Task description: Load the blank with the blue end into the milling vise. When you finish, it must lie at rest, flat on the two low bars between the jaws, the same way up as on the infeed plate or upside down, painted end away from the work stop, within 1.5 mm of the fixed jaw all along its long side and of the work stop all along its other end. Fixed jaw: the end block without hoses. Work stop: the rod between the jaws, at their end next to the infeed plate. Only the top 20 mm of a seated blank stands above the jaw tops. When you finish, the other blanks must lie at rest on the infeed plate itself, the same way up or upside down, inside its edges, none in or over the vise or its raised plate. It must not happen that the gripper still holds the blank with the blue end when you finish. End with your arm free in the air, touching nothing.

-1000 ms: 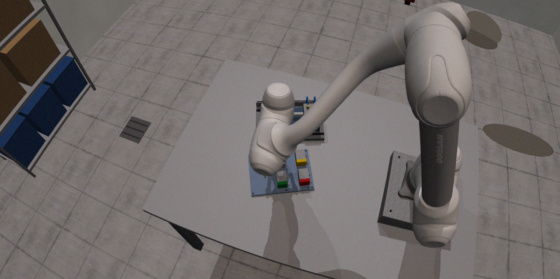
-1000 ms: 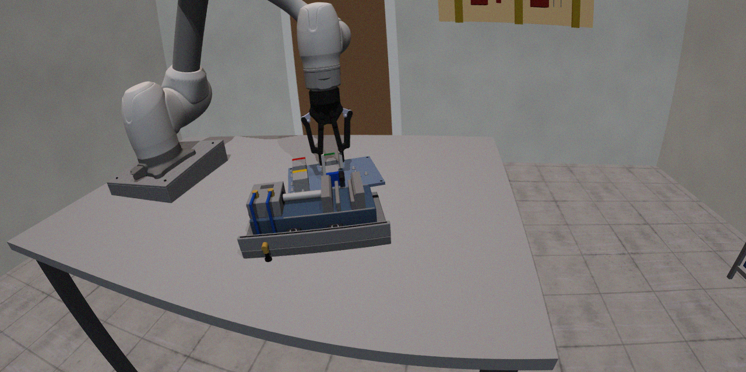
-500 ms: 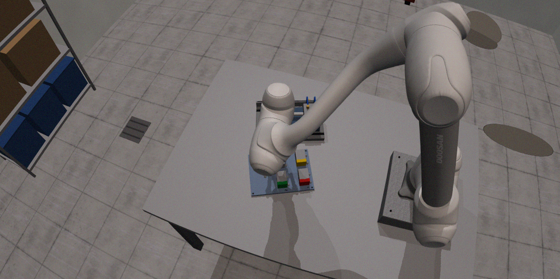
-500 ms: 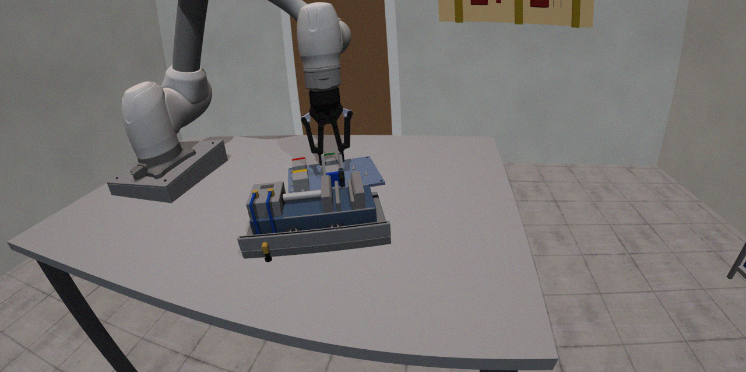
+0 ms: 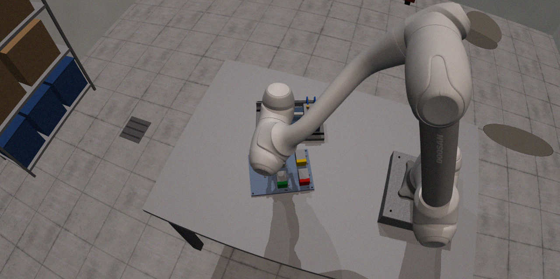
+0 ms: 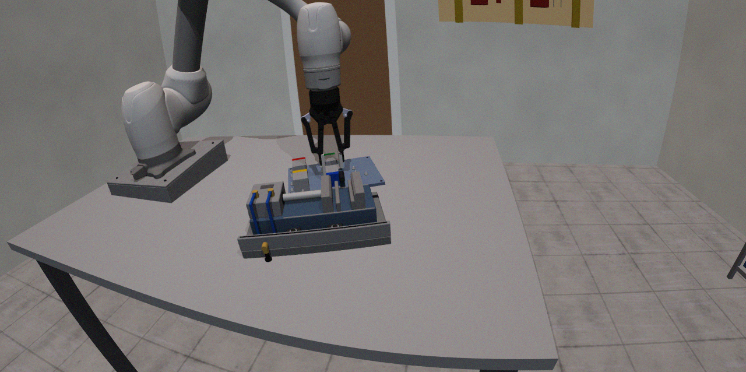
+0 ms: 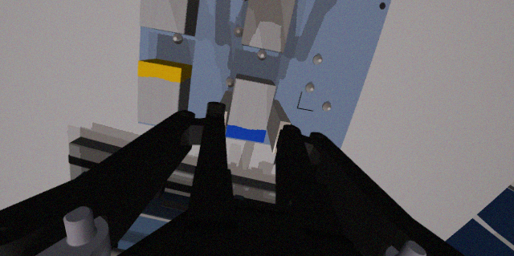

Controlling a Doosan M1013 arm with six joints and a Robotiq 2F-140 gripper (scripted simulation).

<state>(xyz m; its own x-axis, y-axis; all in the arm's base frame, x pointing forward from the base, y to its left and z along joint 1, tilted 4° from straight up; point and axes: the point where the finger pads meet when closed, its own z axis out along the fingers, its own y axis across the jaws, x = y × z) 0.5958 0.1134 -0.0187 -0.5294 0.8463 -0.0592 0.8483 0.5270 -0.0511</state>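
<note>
Right now the light-blue infeed plate is 2 cm behind my hand, 4 cm to the left of it and 6 cm below it. The rest, counted from my hand: blue-ended blank 3 cm below; green-ended blank 5 cm behind, 8 cm to the left, 3 cm below; yellow-ended blank 8 cm behind, 5 cm to the right, 3 cm below.
</note>
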